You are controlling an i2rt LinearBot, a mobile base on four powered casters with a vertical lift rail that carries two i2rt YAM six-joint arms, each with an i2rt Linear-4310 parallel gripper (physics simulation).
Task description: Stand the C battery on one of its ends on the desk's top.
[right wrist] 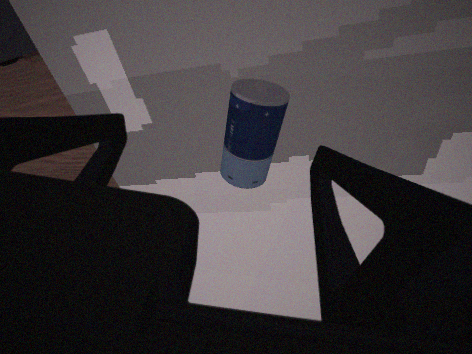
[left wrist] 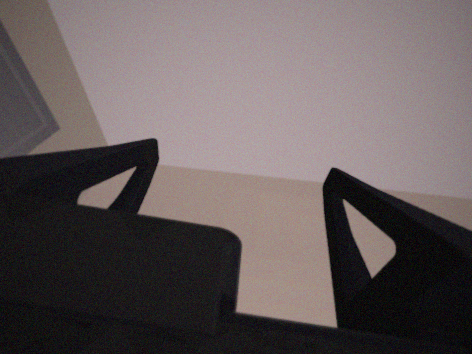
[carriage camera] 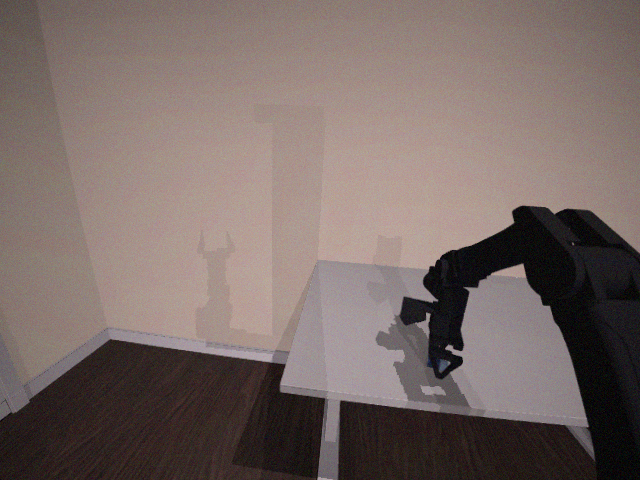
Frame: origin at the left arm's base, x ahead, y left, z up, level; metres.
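Where they show: left gripper, between the fingertips: [left wrist: 242, 163]; right gripper, between the fingertips: [right wrist: 220, 142] [carriage camera: 438, 364].
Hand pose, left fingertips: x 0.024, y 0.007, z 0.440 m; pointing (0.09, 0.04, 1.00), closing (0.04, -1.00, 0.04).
Observation:
After its pixels a point has its place.
The C battery [carriage camera: 430, 363] {z -0.034, x 0.412, y -0.613 m} [right wrist: 255, 132] {z -0.025, x 0.422, y -0.623 m}, dark blue with a light blue band and a grey flat end, lies on its side on the white desk [carriage camera: 351, 361] {z -0.051, x 0.421, y -0.418 m} [right wrist: 250, 255] {z -0.052, x 0.391, y -0.753 m}. In the right wrist view its grey end points to the top of the picture. In the carriage camera a finger partly covers it. My right gripper [carriage camera: 443, 373] {z -0.030, x 0.404, y -0.628 m} [right wrist: 220, 142] {z -0.030, x 0.404, y -0.628 m} is open and points down at the battery, which shows in the gap between the fingertips; whether the fingers reach down beside it is hard to tell. My left gripper [left wrist: 242, 163] {z 0.440, x 0.024, y 0.007 m} is open and empty, pointing at the wall and ceiling.
The desk's front edge runs just below the right gripper in the carriage camera. The wall [carriage camera: 180, 155] {z 0.429, x 1.167, y 0.415 m} stands behind the desk. Dark wooden floor [carriage camera: 155, 403] {z -0.771, x 0.790, y 0.471 m} [right wrist: 32, 90] {z -0.772, x -0.516, y -0.694 m} lies beside it. Shadows of the arms fall on the wall and desk.

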